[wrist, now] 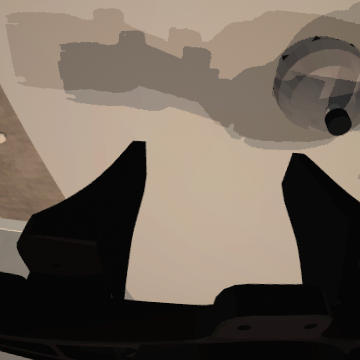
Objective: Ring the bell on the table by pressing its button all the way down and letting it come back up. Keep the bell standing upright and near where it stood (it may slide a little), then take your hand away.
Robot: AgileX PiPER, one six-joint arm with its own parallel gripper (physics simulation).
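Note:
The bell [305,95] is a shiny grey dome at the upper right of the wrist view, partly cut off by the right edge. Its black button [338,121] shows at the dome's lower right part. My gripper [217,163] is open, with its two black fingers wide apart and nothing between them. The bell lies beyond the fingertips, above and to the right of the right finger, and apart from it. The bell's right side is outside the view.
A pale table top [200,210] lies under the gripper, with shadows of the arm across its upper part. A brown wood-like surface [22,175] with a small whitish object [2,137] shows at the left edge.

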